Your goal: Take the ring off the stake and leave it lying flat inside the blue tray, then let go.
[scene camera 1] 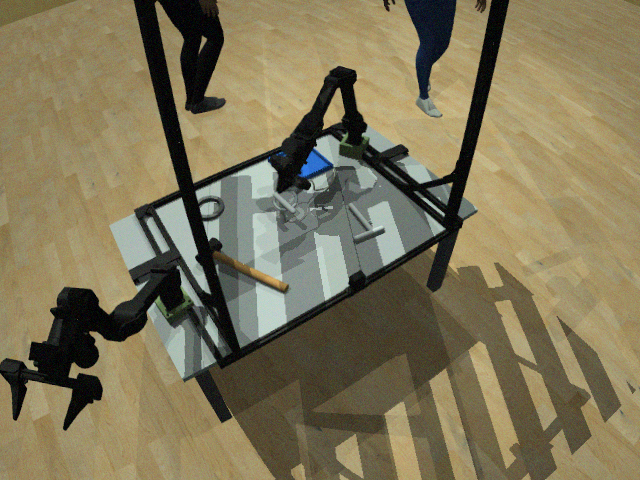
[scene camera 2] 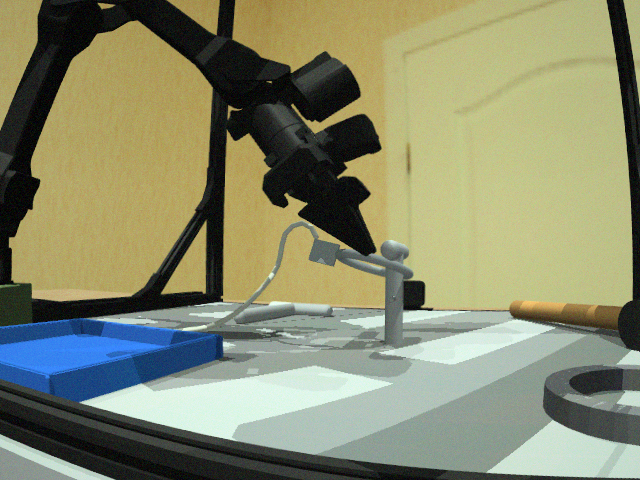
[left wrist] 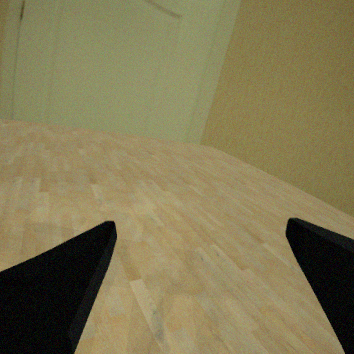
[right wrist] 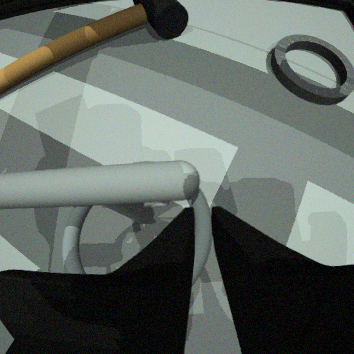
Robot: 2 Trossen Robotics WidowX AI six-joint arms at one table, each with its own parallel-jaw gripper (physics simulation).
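Places are measured from the left arm's base along level axes (x ahead, y left, z up), in millimetres.
Pixels of known places: left gripper, between the fingertips: (scene camera 1: 39, 425) (left wrist: 201, 228); right gripper, between the fingertips: (scene camera 1: 278, 192) (scene camera 2: 371, 254) (right wrist: 201, 214); left arm's base, origin of its link: (scene camera 1: 172, 299); right arm's base, origin of its link: (scene camera 1: 354, 140).
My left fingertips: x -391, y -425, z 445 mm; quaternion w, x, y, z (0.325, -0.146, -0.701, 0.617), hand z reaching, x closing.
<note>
For each thing: its top centre in the pictures, then the offset to it from my left fingertips. "spot": a spot on its surface instead.
- thin light-grey ring, a spot on its surface: (right wrist: 72, 245) spot: 399 mm down, 911 mm ahead, 465 mm left
- small grey box, a spot on its surface: (scene camera 2: 324, 252) spot: 383 mm down, 960 mm ahead, 497 mm left
- cord, a spot on its surface: (scene camera 2: 281, 253) spot: 384 mm down, 1016 mm ahead, 482 mm left
- upright stake, centre of its top: (right wrist: 68, 180) (scene camera 2: 396, 242) (scene camera 1: 283, 200) 372 mm down, 882 mm ahead, 477 mm left
- blue tray, centre of its top: (scene camera 2: 69, 336) (scene camera 1: 300, 160) 461 mm down, 1133 mm ahead, 705 mm left
- wooden-handled hammer, centre of its top: (scene camera 2: 582, 291) (right wrist: 59, 25) (scene camera 1: 241, 262) 434 mm down, 642 mm ahead, 397 mm left
- thick dark-grey ring, centre of its top: (right wrist: 316, 62) (scene camera 1: 208, 206) 469 mm down, 711 mm ahead, 732 mm left
- grey T-shaped piece, centre of its top: (scene camera 2: 275, 306) (scene camera 1: 358, 217) 464 mm down, 1081 mm ahead, 315 mm left
A thin light-grey ring (scene camera 2: 408, 272) (right wrist: 72, 245) with a small grey box (scene camera 2: 324, 252) and a cord (scene camera 2: 281, 253) is around the upright stake (scene camera 2: 393, 304), just below its crossbar (scene camera 1: 284, 201) (right wrist: 100, 185). The ring is slightly tilted. My right gripper (scene camera 1: 280, 188) (scene camera 2: 370, 252) (right wrist: 201, 214) is shut on the ring's side, close to the crossbar's end. The blue tray (scene camera 1: 321, 167) (scene camera 2: 134, 369) lies nearer the right arm's base; the ring is outside it. My left gripper (scene camera 1: 40, 423) (left wrist: 201, 228) is open and empty, out past the table's edge. The arm partly hides the tray in scene camera 1.
A wooden-handled hammer (scene camera 1: 250, 271) (scene camera 2: 563, 312) (right wrist: 75, 37) and a thick dark-grey ring (scene camera 1: 220, 207) (scene camera 2: 560, 408) (right wrist: 282, 82) lie on the table. A grey T-shaped piece (scene camera 1: 369, 233) (scene camera 2: 299, 308) lies beyond the stake. Black frame posts (scene camera 1: 175, 139) (scene camera 1: 478, 108) stand at the table's sides.
</note>
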